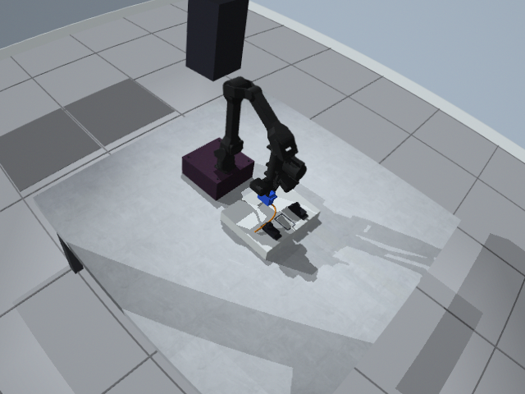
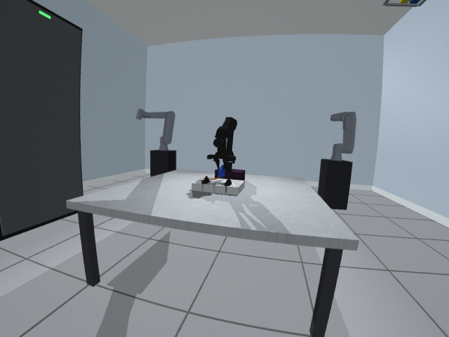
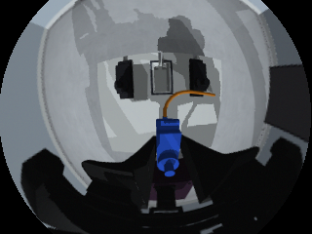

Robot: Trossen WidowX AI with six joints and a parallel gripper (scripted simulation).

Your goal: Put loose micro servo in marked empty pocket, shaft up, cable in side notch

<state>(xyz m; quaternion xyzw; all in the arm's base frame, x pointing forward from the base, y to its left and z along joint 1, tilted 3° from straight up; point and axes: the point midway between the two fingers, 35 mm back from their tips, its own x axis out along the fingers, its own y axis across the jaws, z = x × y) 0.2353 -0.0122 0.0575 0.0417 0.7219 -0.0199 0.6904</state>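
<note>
My gripper tip is 10 cm above the white deck and 2 cm past it.
</note>
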